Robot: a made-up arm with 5 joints. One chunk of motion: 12 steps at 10 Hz.
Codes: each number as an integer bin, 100 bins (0 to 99) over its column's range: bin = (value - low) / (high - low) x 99, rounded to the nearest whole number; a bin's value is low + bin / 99 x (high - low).
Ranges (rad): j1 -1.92..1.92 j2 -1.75..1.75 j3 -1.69..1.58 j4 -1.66..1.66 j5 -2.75..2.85
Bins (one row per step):
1: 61 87 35 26 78
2: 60 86 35 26 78
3: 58 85 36 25 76
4: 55 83 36 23 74
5: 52 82 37 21 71
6: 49 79 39 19 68
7: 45 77 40 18 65
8: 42 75 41 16 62
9: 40 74 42 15 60
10: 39 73 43 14 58
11: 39 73 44 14 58
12: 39 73 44 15 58
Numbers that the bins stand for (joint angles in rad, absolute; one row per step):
1: 0.4461 1.3258 -0.5339 -0.7881 1.6621
2: 0.4073 1.2904 -0.5339 -0.7881 1.6621
3: 0.3297 1.2551 -0.5009 -0.8216 1.5490
4: 0.2133 1.1843 -0.5009 -0.8887 1.4359
5: 0.0970 1.1490 -0.4679 -0.9558 1.2662
6: -0.0194 1.0429 -0.4018 -1.0228 1.0965
7: -0.1745 0.9722 -0.3688 -1.0564 0.9268
8: -0.2909 0.9015 -0.3358 -1.1234 0.7571
9: -0.3685 0.8662 -0.3027 -1.1570 0.6439
10: -0.4073 0.8308 -0.2697 -1.1905 0.5308
11: -0.4073 0.8308 -0.2367 -1.1905 0.5308
12: -0.4073 0.8308 -0.2367 -1.1570 0.5308

